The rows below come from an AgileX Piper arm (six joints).
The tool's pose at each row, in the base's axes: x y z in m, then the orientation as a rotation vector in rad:
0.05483 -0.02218 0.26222 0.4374 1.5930 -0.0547
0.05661 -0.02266 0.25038 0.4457 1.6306 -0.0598
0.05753 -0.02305 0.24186 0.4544 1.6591 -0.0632
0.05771 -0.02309 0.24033 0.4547 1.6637 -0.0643
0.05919 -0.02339 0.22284 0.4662 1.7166 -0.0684
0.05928 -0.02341 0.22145 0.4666 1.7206 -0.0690
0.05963 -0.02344 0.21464 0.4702 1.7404 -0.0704
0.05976 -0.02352 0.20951 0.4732 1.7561 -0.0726
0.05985 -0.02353 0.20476 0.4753 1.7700 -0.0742
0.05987 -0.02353 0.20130 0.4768 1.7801 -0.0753
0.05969 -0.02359 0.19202 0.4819 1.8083 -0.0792
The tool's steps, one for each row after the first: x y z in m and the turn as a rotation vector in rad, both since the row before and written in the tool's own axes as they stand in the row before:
0.01136 -0.00261 0.00279 0.0115 0.0367 -0.0048
0.00811 -0.00197 0.00200 0.0099 0.0282 -0.0018
0.00145 -0.00031 0.00041 0.0013 0.0043 -0.0013
0.01667 -0.00361 0.00416 0.0140 0.0522 -0.0051
0.00131 -0.00028 0.00038 0.0010 0.0038 -0.0008
0.00645 -0.00134 0.00176 0.0047 0.0195 -0.0023
0.00484 -0.00109 0.00132 0.0046 0.0153 -0.0023
0.00449 -0.00095 0.00125 0.0035 0.0135 -0.0022
0.00327 -0.00069 0.00091 0.0025 0.0098 -0.0016
0.00876 -0.00196 0.00234 0.0080 0.0274 -0.0042

